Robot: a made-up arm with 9 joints. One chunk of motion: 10 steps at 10 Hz.
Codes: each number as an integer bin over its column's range. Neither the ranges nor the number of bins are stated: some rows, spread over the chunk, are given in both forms.
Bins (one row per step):
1: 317 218 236 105 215 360
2: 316 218 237 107 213 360
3: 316 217 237 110 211 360
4: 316 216 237 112 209 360
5: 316 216 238 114 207 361
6: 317 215 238 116 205 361
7: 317 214 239 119 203 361
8: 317 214 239 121 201 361
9: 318 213 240 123 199 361
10: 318 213 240 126 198 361
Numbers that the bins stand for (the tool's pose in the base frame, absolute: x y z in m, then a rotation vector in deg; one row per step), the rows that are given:
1: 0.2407 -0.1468 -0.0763 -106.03 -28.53 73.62
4: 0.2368 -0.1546 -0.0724 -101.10 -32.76 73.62
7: 0.2407 -0.1624 -0.0646 -96.16 -36.99 74.32
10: 0.2446 -0.1663 -0.0607 -91.23 -40.51 74.32
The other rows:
2: 0.2368 -0.1468 -0.0724 -104.62 -29.94 73.62
3: 0.2368 -0.1507 -0.0724 -102.50 -31.35 73.62
5: 0.2368 -0.1546 -0.0685 -99.69 -34.17 74.32
6: 0.2407 -0.1585 -0.0685 -98.28 -35.58 74.32
8: 0.2407 -0.1624 -0.0646 -94.76 -38.40 74.32
9: 0.2446 -0.1663 -0.0607 -93.35 -39.80 74.32

